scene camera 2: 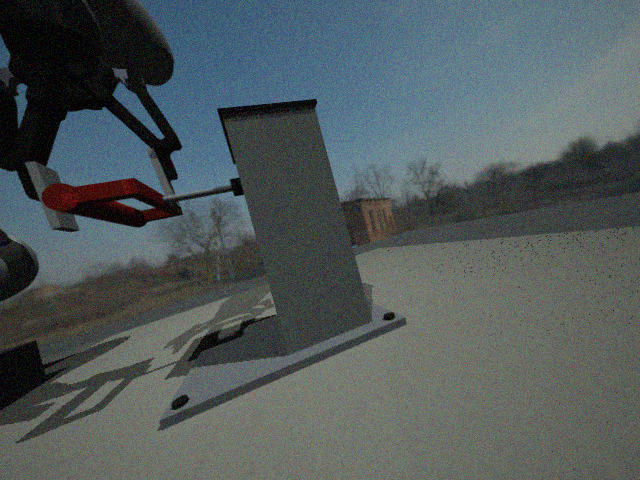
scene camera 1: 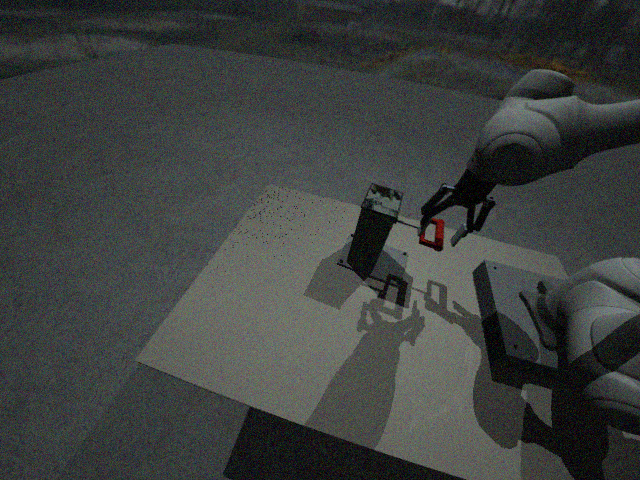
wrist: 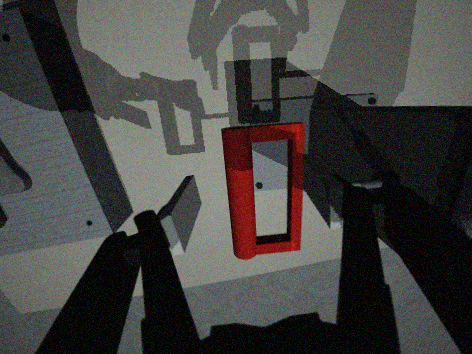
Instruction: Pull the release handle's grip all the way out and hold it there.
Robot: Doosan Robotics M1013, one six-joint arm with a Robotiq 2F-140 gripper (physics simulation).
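The release handle's red grip [scene camera 1: 439, 235] [scene camera 2: 62, 197] [wrist: 242, 210] is a rectangular loop with a thick round bar. It stands out from the upright grey post [scene camera 1: 369, 242] [scene camera 2: 299, 222] on a thin metal rod [scene camera 1: 408, 224] [scene camera 2: 201, 194], and a length of rod shows between post and grip. My gripper [scene camera 1: 439, 233] [scene camera 2: 108, 191] [wrist: 248, 180] is open, its fingers on either side of the grip. In the wrist view a gap shows between each finger pad and the red loop. How far the rod's travel reaches cannot be seen.
The post stands on a bolted base plate [scene camera 2: 232, 379] on the pale table [scene camera 1: 232, 335] [scene camera 2: 491, 403]. A grey block [scene camera 1: 516, 310] [scene camera 2: 20, 369] [wrist: 40, 165] with a curved part on top lies beside my arm's base. Shadows of arm and handle cross the table.
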